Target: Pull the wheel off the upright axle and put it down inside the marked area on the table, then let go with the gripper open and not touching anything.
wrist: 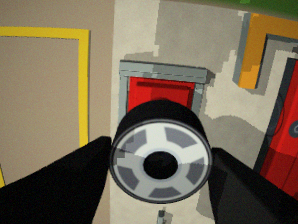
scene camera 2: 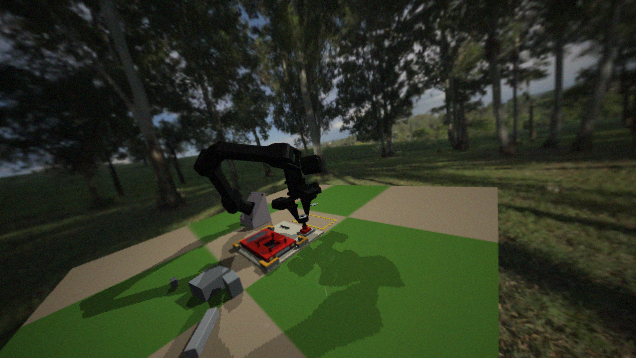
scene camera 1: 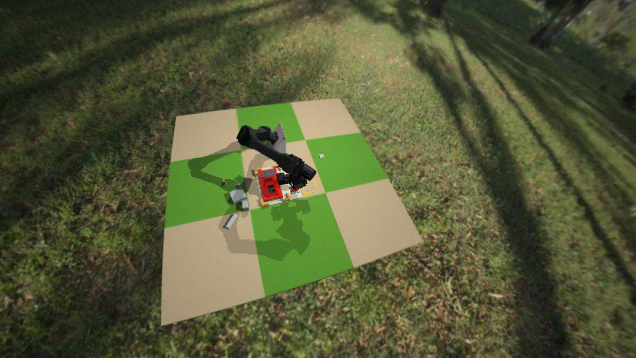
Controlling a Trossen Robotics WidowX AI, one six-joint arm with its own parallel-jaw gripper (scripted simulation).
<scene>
In view: my gripper (scene camera 2: 302, 218).
My gripper is seen too in the wrist view (wrist: 160, 152).
</scene>
